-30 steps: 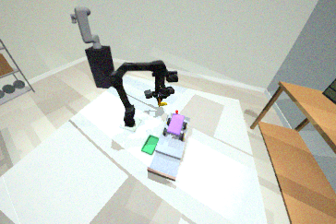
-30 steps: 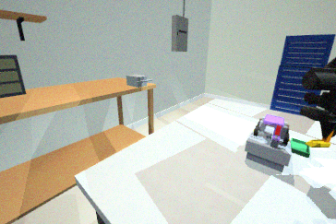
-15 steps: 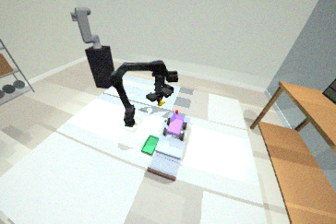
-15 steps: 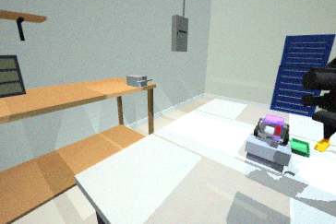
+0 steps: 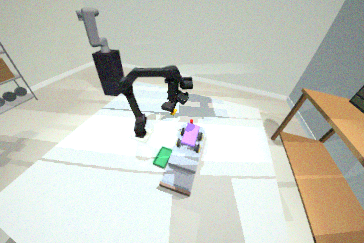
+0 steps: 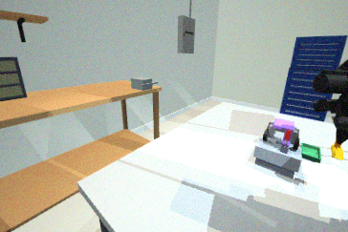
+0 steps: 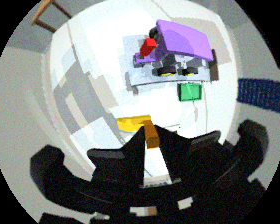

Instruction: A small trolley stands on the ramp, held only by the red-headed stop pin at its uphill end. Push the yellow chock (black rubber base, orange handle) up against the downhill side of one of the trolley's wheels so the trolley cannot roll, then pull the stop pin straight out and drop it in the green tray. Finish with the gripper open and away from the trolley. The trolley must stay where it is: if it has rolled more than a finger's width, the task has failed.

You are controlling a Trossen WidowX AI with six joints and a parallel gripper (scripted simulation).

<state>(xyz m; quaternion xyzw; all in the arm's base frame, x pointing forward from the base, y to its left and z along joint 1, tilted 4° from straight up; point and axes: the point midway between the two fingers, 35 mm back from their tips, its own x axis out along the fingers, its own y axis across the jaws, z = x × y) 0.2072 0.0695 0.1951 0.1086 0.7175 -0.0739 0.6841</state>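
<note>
The red-headed stop pin is 120 mm ahead of my gripper tip, 40 mm to the right of it and 50 mm below it. Round my gripper tip: chock (10 mm ahead, 20 mm to the left, 10 mm below); grey ramp (120 mm ahead, 150 mm to the right, 130 mm below); purple-topped trolley (120 mm ahead, 140 mm to the right, 60 mm below).
</note>
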